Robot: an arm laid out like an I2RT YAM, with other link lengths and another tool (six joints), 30 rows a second.
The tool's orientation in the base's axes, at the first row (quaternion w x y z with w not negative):
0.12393, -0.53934, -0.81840, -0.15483
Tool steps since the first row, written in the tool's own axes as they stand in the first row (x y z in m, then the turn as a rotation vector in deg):
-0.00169, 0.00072, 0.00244, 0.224, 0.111, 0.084
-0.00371, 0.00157, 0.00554, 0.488, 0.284, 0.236
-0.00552, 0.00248, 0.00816, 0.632, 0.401, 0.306
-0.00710, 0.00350, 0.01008, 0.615, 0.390, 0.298
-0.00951, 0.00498, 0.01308, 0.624, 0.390, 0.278
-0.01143, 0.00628, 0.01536, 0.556, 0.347, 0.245
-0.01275, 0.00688, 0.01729, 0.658, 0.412, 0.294
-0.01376, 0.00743, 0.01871, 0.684, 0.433, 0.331
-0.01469, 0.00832, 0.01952, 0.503, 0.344, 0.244
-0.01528, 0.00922, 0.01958, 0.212, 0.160, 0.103
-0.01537, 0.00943, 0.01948, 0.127, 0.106, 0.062
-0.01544, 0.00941, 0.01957, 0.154, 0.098, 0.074
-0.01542, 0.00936, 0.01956, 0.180, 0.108, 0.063
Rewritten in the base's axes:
0.00123, -0.00022, -0.00279, 0.012, 0.263, 0.019
0.00269, -0.00041, -0.00629, 0.064, 0.609, -0.003
0.00413, -0.00058, -0.00926, 0.114, 0.801, 0.000
0.00561, -0.00080, -0.01149, 0.110, 0.779, 0.000
0.00780, -0.00112, -0.01497, 0.107, 0.779, 0.021
0.00966, -0.00138, -0.01763, 0.095, 0.693, 0.021
0.01066, -0.00153, -0.01982, 0.114, 0.822, 0.022
0.01151, -0.00163, -0.02144, 0.122, 0.866, 0.000
0.01266, -0.00177, -0.02242, 0.113, 0.647, 0.002
0.01371, -0.00191, -0.02259, 0.062, 0.278, 0.003
0.01394, -0.00195, -0.02250, 0.046, 0.170, 0.003
0.01395, -0.00198, -0.02261, 0.028, 0.195, 0.001
0.01390, -0.00198, -0.02260, 0.027, 0.216, 0.021

